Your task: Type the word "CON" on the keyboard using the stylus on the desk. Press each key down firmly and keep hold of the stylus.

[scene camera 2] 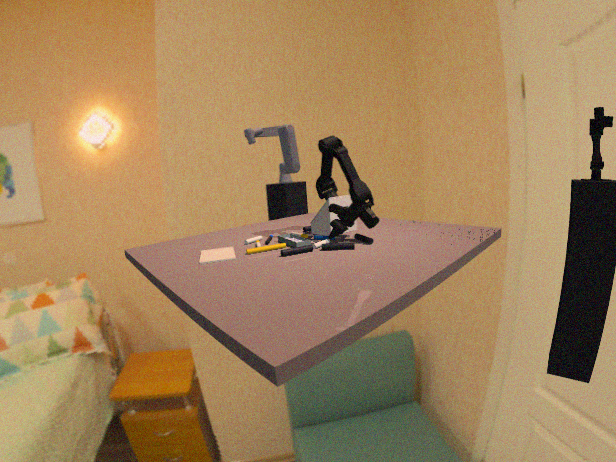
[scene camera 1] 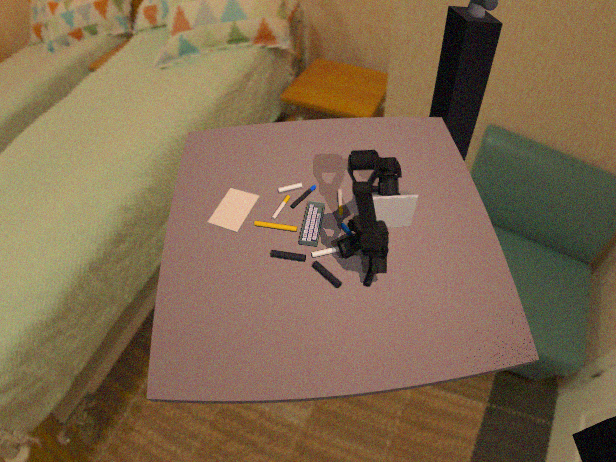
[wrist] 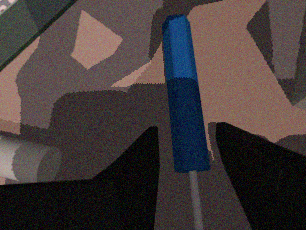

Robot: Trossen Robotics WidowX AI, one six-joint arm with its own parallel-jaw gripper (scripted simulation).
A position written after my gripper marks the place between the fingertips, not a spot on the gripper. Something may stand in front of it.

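Observation:
Through the wrist view I can see my gripper (wrist: pixel 186 132), while the white card is out of frame in that wrist view. Scene camera 1 is where I find the white card (scene camera 1: pixel 236 205).

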